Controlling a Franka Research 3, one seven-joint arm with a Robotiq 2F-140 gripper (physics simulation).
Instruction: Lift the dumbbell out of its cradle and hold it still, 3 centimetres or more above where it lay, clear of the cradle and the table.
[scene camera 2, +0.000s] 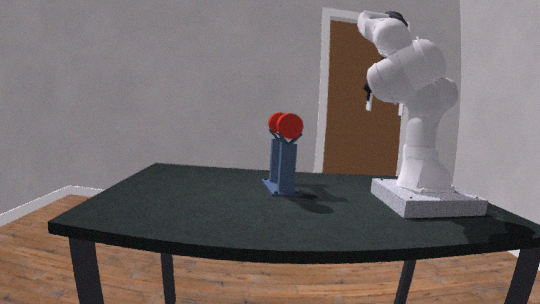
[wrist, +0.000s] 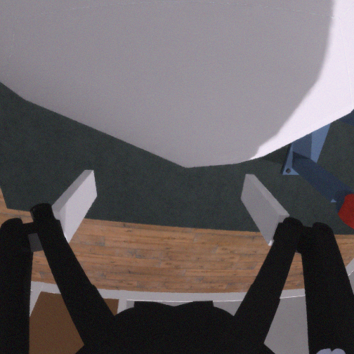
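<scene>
The red dumbbell (scene camera 2: 290, 126) rests level in the forked tops of the blue two-post cradle (scene camera 2: 287, 167), which stands upright on the dark table (scene camera 2: 200, 215). In the wrist view, part of one red dumbbell end (wrist: 347, 211) shows at the right edge, beside part of the blue cradle (wrist: 320, 176); the rest is cut off or hidden by the white arm. My gripper (scene camera 2: 384, 107) (wrist: 170, 184) is open and empty. It hangs in front of the arm's base side, well to the right of the dumbbell in the scene view and apart from it, partly hidden behind the arm.
The arm's speckled base block (scene camera 2: 445, 207) stands at the table's right side. A white arm link (wrist: 170, 75) fills the top of the wrist view. A brown door (scene camera 2: 350, 100) and grey walls stand behind the table. The wooden floor (wrist: 175, 255) shows beyond the table edge.
</scene>
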